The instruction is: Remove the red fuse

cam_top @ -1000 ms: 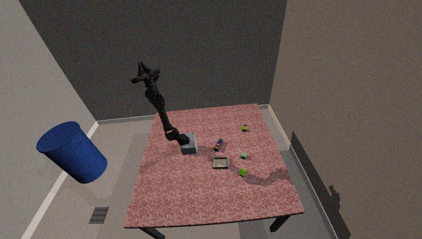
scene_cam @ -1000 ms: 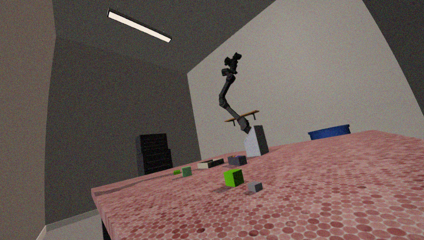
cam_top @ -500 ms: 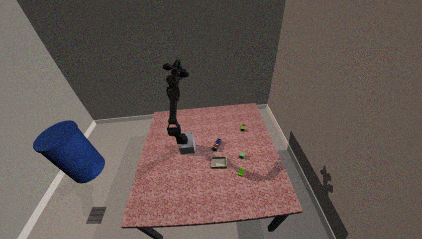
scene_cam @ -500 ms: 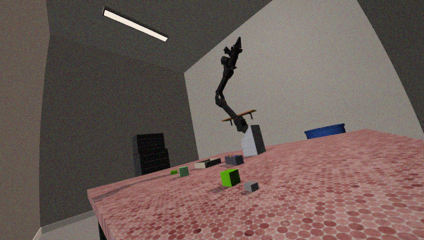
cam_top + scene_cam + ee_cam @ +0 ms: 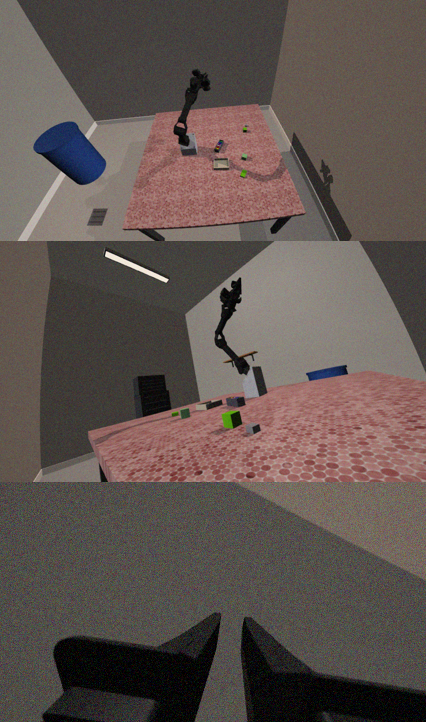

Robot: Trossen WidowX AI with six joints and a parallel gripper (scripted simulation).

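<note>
The white fuse lies 65 cm below my gripper tip, 19 cm to the right of it and 5 cm ahead of it. Also, from my gripper tip: yellow fuse: 65 cm below, 23 cm to the right, 4 cm ahead; then red fuse: 65 cm below, 21 cm to the right, 4 cm ahead; then tray: 67 cm below, 38 cm to the right, 6 cm ahead.
</note>
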